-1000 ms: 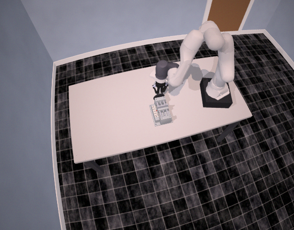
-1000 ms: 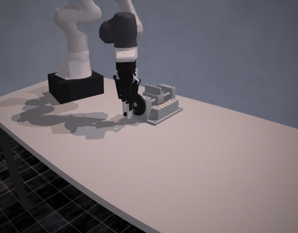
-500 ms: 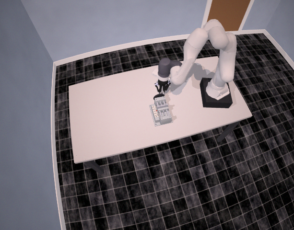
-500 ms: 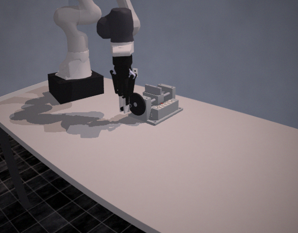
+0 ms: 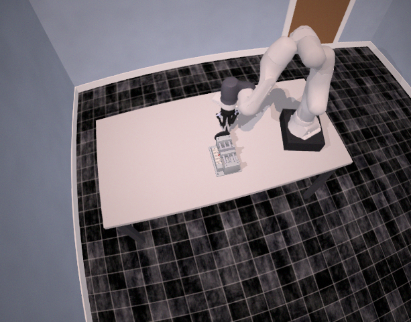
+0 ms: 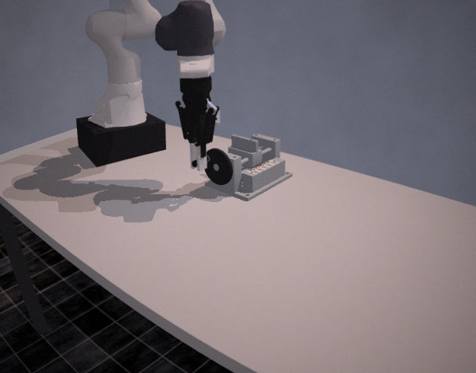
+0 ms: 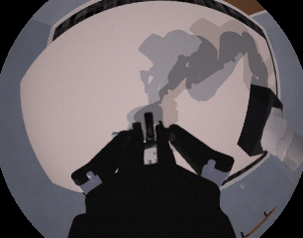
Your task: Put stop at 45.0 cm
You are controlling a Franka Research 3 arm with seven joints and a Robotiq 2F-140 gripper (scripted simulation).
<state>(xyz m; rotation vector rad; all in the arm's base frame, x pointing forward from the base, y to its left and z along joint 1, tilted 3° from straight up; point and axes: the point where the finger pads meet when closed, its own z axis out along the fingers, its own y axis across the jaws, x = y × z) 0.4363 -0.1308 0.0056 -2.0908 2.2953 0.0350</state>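
My hand is 1 cm short of the black handwheel, 2 cm to the right of it and 2 cm above it. From my hand the other things lie so: grey stop fixture: 5 cm ahead, 14 cm to the left, 2 cm below.
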